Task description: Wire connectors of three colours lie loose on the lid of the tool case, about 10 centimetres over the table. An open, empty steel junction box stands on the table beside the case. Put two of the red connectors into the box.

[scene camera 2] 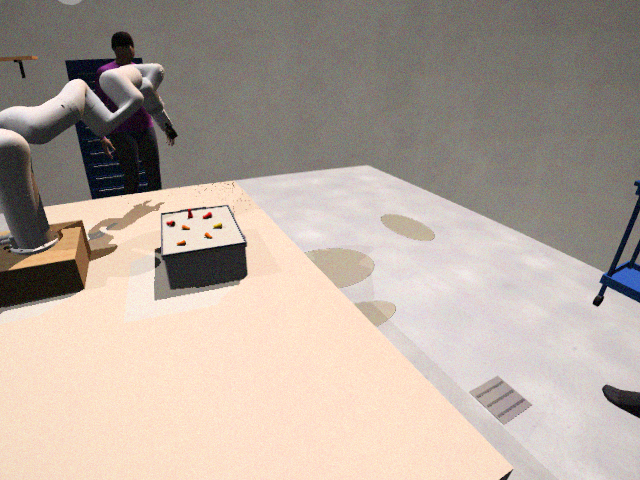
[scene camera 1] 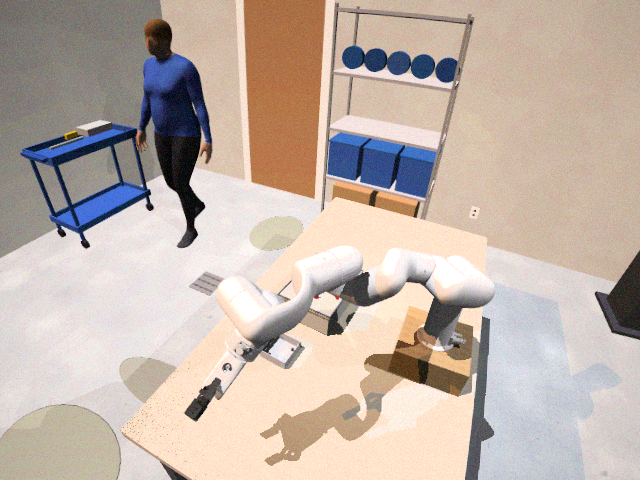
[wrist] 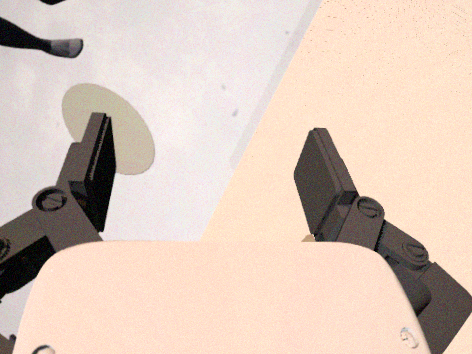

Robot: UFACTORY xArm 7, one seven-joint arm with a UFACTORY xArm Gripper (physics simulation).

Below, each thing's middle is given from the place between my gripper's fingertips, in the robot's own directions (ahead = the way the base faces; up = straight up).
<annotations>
Now: hand 20 mm past the steel junction box [scene camera 1: 281,350], 390 mm to the left of it and 270 mm above it. The rest, counted from my hand: tool case [scene camera 2: 202,260] (60 mm behind, 680 mm to the right, 230 mm below).
</annotations>
